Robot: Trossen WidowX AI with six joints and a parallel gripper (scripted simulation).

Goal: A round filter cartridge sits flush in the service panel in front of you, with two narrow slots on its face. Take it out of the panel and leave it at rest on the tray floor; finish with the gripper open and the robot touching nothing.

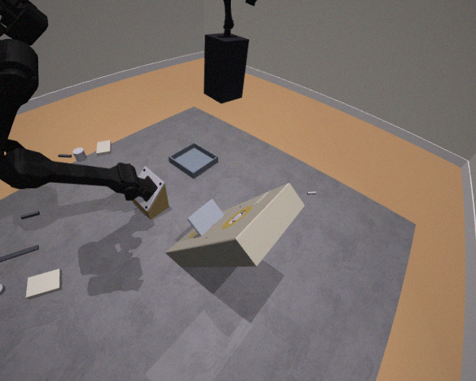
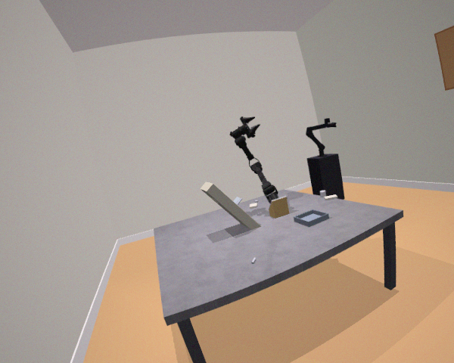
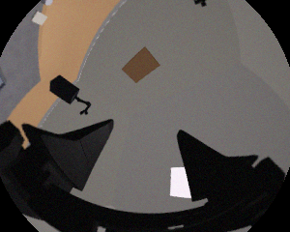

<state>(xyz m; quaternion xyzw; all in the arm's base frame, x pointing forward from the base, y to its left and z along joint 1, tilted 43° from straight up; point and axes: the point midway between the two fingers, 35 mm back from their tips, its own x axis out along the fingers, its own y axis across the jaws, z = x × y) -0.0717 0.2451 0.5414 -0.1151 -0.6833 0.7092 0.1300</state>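
My gripper tip is 420 mm short of the round filter cartridge, 420 mm above it and 240 mm to the right of it. Round my gripper tip: cream service panel (490 mm below, 370 mm ahead, 230 mm to the left); then small pin (720 mm to the left, 670 mm below, 380 mm ahead); then blue-grey tray (660 mm below, 440 mm to the left, 70 mm behind).
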